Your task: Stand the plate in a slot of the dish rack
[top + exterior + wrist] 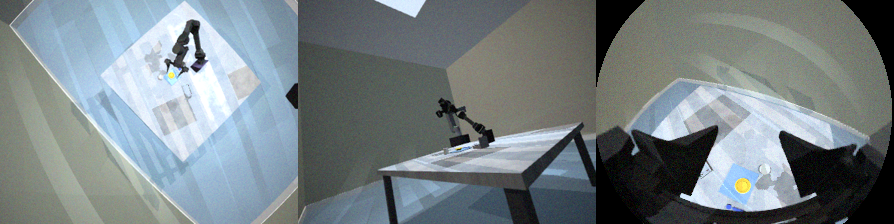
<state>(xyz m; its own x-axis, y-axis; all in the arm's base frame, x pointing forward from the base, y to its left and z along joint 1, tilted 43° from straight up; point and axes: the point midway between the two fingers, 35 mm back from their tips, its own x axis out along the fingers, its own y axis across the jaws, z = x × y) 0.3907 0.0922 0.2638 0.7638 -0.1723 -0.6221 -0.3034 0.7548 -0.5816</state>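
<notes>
Right now my gripper tip is 12 cm past the plate, 3 cm to the left of it and 30 cm above it. Also, from my gripper tip: dish rack 12 cm behind, 20 cm to the left, 30 cm below; white object 2 cm behind, 9 cm to the right, 30 cm below.
</notes>
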